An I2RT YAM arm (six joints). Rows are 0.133 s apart.
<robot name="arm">
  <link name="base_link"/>
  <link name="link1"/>
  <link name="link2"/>
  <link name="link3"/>
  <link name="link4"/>
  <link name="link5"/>
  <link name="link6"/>
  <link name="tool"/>
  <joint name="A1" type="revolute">
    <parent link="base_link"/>
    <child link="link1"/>
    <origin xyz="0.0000 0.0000 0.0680" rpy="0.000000 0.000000 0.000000"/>
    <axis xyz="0 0 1"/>
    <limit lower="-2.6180" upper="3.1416"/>
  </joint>
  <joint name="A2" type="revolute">
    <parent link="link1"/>
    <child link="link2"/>
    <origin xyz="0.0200 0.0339 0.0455" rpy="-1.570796 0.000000 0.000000"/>
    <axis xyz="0 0 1"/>
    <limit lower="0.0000" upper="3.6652"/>
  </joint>
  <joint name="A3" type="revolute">
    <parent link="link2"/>
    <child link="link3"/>
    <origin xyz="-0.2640 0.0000 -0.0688" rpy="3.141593 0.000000 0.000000"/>
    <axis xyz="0 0 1"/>
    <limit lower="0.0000" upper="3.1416"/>
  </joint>
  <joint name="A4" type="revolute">
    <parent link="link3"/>
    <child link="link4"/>
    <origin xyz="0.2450 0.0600 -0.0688" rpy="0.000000 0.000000 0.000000"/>
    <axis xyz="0 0 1"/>
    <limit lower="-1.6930" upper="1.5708"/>
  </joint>
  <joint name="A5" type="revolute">
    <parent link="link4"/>
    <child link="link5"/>
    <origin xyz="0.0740 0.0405 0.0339" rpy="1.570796 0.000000 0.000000"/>
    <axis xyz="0 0 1"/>
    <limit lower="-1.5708" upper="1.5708"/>
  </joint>
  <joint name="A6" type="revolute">
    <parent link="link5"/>
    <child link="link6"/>
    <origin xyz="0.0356 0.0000 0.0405" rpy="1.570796 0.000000 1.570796"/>
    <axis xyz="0 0 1"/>
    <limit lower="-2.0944" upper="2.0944"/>
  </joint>
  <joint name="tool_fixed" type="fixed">
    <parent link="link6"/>
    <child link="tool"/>
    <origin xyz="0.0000 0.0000 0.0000" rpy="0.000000 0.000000 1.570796"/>
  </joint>
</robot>
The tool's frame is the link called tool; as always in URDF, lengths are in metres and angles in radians.
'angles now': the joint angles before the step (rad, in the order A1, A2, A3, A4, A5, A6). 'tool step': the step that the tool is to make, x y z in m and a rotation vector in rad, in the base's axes. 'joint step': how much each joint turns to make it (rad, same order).
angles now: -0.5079, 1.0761, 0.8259, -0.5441, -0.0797, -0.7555
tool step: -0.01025, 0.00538, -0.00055, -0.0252, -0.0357, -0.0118
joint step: 0.0007, -0.0655, -0.0467, 0.0251, 0.0122, 0.0054
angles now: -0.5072, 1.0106, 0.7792, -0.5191, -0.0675, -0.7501
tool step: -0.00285, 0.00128, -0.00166, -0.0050, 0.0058, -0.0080
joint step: 0.0006, -0.0132, -0.0115, -0.0043, 0.0112, 0.0007
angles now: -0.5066, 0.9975, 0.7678, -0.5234, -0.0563, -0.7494
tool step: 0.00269, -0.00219, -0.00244, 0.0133, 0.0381, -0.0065
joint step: -0.0015, 0.0288, 0.0155, -0.0266, 0.0084, -0.0014
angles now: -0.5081, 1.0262, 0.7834, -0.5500, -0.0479, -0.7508
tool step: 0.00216, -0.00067, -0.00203, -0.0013, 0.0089, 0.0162
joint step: 0.0011, 0.0127, 0.0002, 0.0046, -0.0067, -0.0147
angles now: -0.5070, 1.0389, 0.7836, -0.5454, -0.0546, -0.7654
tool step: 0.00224, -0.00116, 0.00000, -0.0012, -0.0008, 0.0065
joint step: -0.0004, 0.0109, 0.0048, 0.0070, -0.0043, -0.0054
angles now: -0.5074, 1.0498, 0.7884, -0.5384, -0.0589, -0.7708
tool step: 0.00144, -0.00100, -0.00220, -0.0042, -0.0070, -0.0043
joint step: -0.0003, 0.0052, -0.0087, 0.0222, 0.0030, 0.0027
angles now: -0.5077, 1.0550, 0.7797, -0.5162, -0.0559, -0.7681
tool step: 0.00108, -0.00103, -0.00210, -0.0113, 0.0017, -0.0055
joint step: 0.0002, 0.0055, -0.0068, 0.0161, 0.0116, -0.0035
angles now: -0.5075, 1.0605, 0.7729, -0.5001, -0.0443, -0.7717
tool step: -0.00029, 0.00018, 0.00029, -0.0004, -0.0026, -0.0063
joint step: 0.0008, -0.0025, -0.0009, 0.0011, 0.0044, 0.0057
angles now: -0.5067, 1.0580, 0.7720, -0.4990, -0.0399, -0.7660
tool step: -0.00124, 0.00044, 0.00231, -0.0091, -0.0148, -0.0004
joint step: -0.0010, -0.0119, -0.0019, 0.0073, 0.0001, -0.0009
